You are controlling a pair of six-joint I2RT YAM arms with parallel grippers.
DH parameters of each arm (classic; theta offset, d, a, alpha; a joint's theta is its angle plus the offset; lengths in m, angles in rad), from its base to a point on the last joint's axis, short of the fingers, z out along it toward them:
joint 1: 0 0.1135 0.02 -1.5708
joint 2: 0 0 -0.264 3.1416
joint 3: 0.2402 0 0.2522 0
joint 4: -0.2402 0 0.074 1.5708
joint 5: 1.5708 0 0 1.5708
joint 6: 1.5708 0.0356 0 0
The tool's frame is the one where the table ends.
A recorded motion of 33 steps. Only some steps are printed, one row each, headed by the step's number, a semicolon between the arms.
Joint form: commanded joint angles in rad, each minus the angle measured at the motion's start. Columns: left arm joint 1, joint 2, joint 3, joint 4, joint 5, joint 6; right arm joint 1, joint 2, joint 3, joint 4, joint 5, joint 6.
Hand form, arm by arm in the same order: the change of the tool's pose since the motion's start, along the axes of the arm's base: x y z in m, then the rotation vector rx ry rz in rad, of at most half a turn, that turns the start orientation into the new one. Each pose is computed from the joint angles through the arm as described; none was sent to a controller.
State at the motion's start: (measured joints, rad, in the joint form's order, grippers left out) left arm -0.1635 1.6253 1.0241 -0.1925 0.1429 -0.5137; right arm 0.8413 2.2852 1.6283 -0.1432 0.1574 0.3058
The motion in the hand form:
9: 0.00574 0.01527 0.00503 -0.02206 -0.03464 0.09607; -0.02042 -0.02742 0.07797 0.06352 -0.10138 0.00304
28: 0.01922 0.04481 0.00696 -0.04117 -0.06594 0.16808; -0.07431 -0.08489 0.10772 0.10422 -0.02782 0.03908
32: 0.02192 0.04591 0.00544 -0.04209 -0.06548 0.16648; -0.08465 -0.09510 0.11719 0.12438 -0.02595 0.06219
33: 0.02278 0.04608 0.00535 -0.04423 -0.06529 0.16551; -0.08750 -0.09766 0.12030 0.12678 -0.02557 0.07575
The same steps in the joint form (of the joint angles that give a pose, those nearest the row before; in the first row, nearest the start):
9: 0.0430 -0.0027 0.0042 0.0369 -0.0262 -0.0495; -0.0053 -0.2485 -0.1141 -0.0144 0.0160 -0.0304
28: 0.1311 0.0297 0.0357 0.0708 -0.0034 -0.0510; -0.0093 -0.5648 -0.4022 -0.0669 -0.0689 0.0028
32: 0.1348 0.0418 0.0427 0.0751 0.0013 -0.0482; -0.0099 -0.6301 -0.4417 -0.0784 -0.0964 -0.0018
33: 0.1356 0.0450 0.0459 0.0753 0.0040 -0.0486; -0.0100 -0.6475 -0.4486 -0.0865 -0.1077 -0.0095

